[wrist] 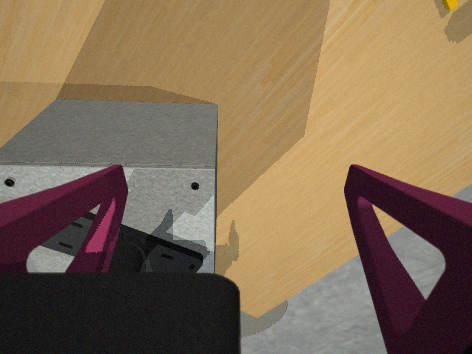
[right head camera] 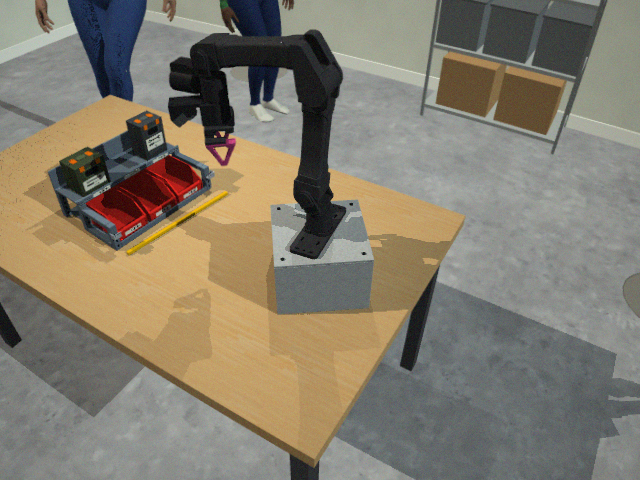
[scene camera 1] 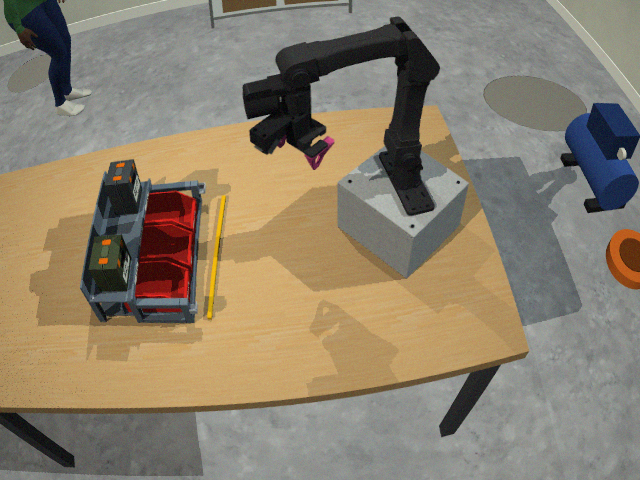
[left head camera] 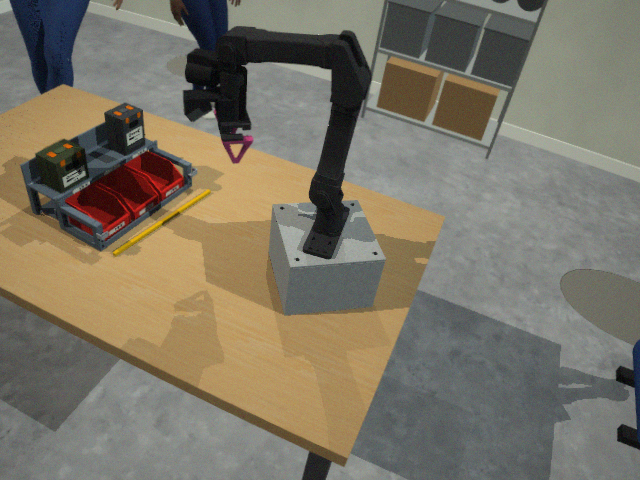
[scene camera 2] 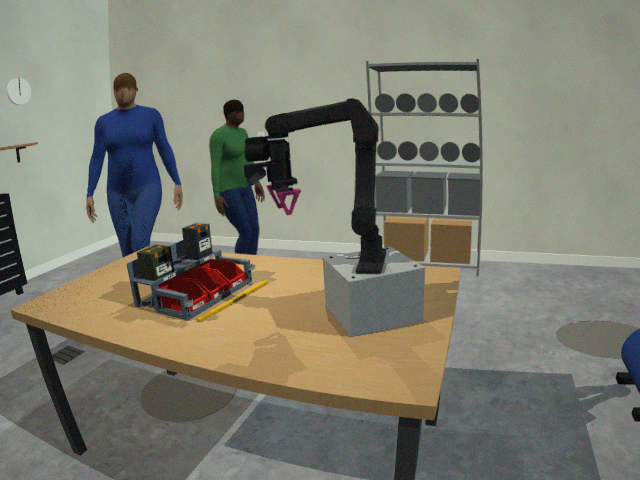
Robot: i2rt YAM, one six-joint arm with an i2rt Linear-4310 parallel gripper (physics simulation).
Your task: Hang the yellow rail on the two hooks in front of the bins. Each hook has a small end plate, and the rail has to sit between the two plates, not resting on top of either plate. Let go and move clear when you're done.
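Frame: origin at the arm's base, x up, y back, z right, level; centimetres.
Where they show: gripper, fingertip midpoint: (wrist: 235, 177) (right head camera: 224, 154) (scene camera 1: 298, 157) (left head camera: 232, 151) (scene camera 2: 284, 211); arm's base, origin of the base link: (wrist: 120, 244) (right head camera: 319, 230) (scene camera 1: 406, 181) (left head camera: 327, 230) (scene camera 2: 371, 261).
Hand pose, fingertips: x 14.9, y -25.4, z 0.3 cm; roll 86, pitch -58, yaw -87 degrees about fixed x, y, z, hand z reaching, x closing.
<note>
Each offset is from my fingertips to the top centre of the thing. "spot": to the spot under its first point. Level surfaces: height alone.
The yellow rail {dx -30.7, dy -21.4, dz +4.2 cm} (left head camera: 147, 231) (right head camera: 155, 236) (scene camera 1: 215, 268) (scene camera 2: 222, 306) lies flat on the table, a little apart from and roughly parallel to the front of the red bins {dx -23.6, dy -35.6, dz +6.6 cm} (scene camera 1: 165, 245). Its end shows at the top right of the wrist view (wrist: 450, 4). The far hook {spot: dx -26.1, dy -21.7, dz +22.4 cm} (scene camera 1: 201, 188) and the near hook {spot: dx -26.2, dy -29.7, dz -13.3 cm} (scene camera 1: 193, 308) are at the rack's front corners, with no rail on them; their end plates are too small to make out clearly. My gripper (wrist: 235, 177) (scene camera 2: 284, 210) is open and empty, high above the table between the rack and the arm's base, its magenta fingers wide apart.
The grey-blue rack {spot: dx -23.2, dy -35.2, dz -12.2 cm} (scene camera 1: 168, 302) holds the bins, with a dark box {dx -9.3, dy -42.4, dz +20.3 cm} (scene camera 1: 123, 193) and a green box {dx -11.8, dy -48.0, dz -2.1 cm} (scene camera 1: 109, 268) standing on its raised back shelf. The arm's grey base block (scene camera 1: 377, 232) stands on the table {dx -31.7 cm} (scene camera 1: 268, 351). Two people stand beyond the table.
</note>
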